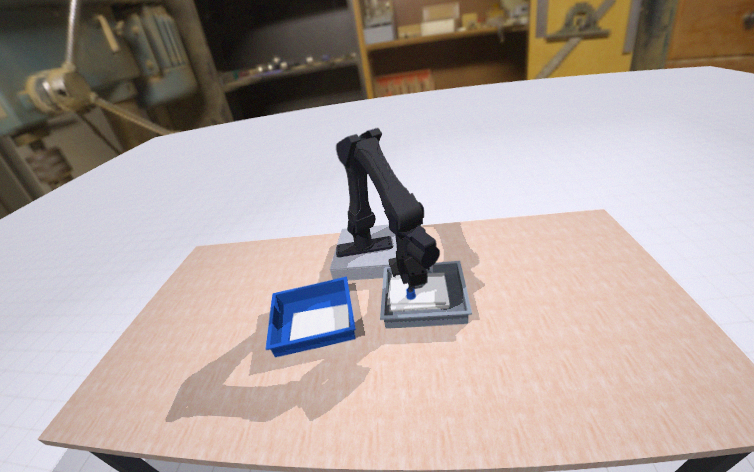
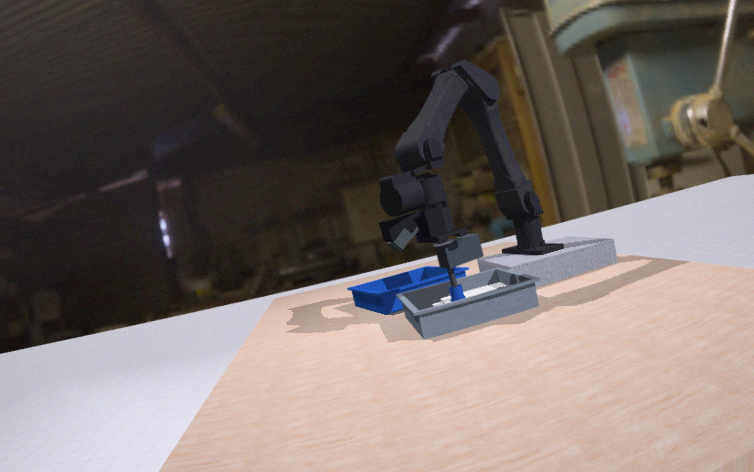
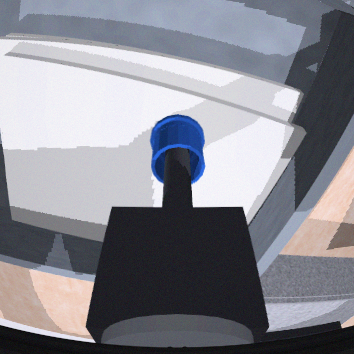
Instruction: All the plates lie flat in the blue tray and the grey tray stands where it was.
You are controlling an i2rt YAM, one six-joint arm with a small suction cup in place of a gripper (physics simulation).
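Seen in the pictures: hand at its tool point: (image 1: 411,298) (image 3: 176,129); arm's base at its link origin: (image 1: 364,247) (image 2: 531,250) (image 3: 261,340).
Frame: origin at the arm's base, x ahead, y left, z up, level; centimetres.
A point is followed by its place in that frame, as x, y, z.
Observation:
The grey tray (image 1: 426,317) @(36.1, 15.0, -0.8) (image 2: 469,312) @(28.5, 27.5, -3.0) (image 3: 272,214) @(20.2, 5.8, -2.1) holds a stack of white plates (image 2: 480,290) @(19.0, 10.4, -3.2). My blue suction cup (image 1: 411,293) (image 2: 456,293) (image 3: 177,140) sits down on the top plate (image 1: 399,295) @(23.6, 9.1, -3.2) (image 3: 70,105) @(26.4, 18.2, -3.2), near its middle. A lower plate (image 3: 211,82) @(27.9, 11.0, -3.9) shows past the top plate's far edge, slightly offset. The blue tray (image 1: 310,289) @(16.2, -18.6, -1.5) (image 2: 377,301) @(35.9, -8.7, -2.7) stands left of the grey tray, and one white plate (image 1: 316,323) @(28.3, -16.5, -4.5) lies flat in it.
The arm stands on a grey block (image 1: 362,264) @(9.8, -1.1, 0.2) (image 2: 562,254) @(0.8, 15.1, -0.4) just behind the two trays. Both trays rest on a wooden board (image 1: 519,330) @(42.3, 38.5, -5.5) (image 2: 469,396) @(41.8, 58.3, -5.5) on a white table. The trays stand a small gap apart.

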